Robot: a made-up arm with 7 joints.
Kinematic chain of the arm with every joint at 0, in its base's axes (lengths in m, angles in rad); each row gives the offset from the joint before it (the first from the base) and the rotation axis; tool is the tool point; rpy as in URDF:
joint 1: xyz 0 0 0.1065 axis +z
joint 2: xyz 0 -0.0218 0.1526 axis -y
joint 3: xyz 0 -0.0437 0.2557 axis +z
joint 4: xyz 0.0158 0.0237 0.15 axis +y
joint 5: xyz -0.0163 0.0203 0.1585 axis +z
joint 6: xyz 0 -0.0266 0.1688 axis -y
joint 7: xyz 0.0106 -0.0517 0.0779 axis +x
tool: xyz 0 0 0 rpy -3.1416 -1.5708 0
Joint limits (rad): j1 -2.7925..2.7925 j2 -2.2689..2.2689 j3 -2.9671..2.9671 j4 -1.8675..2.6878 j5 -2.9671..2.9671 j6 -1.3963..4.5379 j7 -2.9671..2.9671
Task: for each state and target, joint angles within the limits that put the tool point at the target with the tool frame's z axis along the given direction. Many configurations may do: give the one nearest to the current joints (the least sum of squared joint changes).
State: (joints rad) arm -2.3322 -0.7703 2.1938 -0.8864 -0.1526 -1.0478 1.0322
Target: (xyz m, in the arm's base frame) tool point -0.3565 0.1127 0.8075 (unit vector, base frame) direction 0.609 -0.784 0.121
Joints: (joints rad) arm -2.6129 0.0409 2.3341 -1.1099 -0.9002 -0.7186 1.0322
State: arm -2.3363 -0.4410 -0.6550 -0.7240 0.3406 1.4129 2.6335
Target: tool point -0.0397 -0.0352 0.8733 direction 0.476 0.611 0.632
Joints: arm -2.0146 -0.4758 -0.4339 -0.8559 0.5058 2.1186 2.6335
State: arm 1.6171 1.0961 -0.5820 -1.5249 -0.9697 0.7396 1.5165
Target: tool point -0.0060 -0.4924 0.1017 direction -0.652 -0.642 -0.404
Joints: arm 2.0303 1.5795 -0.9251 -1.0899 -0.8549 1.8422 1.5165
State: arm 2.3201 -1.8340 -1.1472 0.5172 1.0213 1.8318 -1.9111
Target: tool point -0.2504 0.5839 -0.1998 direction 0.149 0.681 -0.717
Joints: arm 2.2242 -2.2689 -1.4142 0.2885 0.5058 1.2040 -1.9111
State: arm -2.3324 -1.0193 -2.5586 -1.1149 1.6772 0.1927 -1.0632
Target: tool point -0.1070 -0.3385 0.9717 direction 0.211 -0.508 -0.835
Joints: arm -1.7808 -0.2631 -1.8960 -0.2290 2.4651 -0.5895 -1.0632
